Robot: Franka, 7 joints.
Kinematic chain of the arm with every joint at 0, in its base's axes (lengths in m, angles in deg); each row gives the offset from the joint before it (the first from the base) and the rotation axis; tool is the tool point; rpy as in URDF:
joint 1: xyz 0 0 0.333 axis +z
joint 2: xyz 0 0 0 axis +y
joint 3: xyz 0 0 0.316 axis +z
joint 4: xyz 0.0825 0 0 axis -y
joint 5: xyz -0.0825 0 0.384 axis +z
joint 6: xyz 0 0 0 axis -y
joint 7: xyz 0.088 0 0 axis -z
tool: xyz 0 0 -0.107 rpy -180 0 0
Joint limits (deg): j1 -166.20..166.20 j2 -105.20..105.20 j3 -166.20..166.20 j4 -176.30..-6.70 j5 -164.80..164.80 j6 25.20..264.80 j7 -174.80..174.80
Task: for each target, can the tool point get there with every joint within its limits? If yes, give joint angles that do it. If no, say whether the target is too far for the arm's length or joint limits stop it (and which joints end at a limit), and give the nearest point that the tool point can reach.
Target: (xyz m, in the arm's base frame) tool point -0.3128 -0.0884 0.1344
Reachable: yes | joints 86.61 -44.84 110.49 -147.71 -117.42 190.86 -114.10
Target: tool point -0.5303 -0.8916 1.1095
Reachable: no: too far | nearest point -0.3511 -0.5903 0.8471 | short by 0.438 m
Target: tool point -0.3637 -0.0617 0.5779
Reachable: yes | joints -39.71 59.15 -141.04 -149.73 -19.53 150.36 79.43
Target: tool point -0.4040 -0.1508 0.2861
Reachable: yes | joints 109.96 7.64 100.19 -143.30 -71.96 103.87 -30.33
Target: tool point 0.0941 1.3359 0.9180
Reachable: no: too far | nearest point 0.0552 0.7842 0.6764 | short by 0.604 m
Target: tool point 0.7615 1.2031 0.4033
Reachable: no: too far | nearest point 0.4583 0.7240 0.3753 | short by 0.568 m
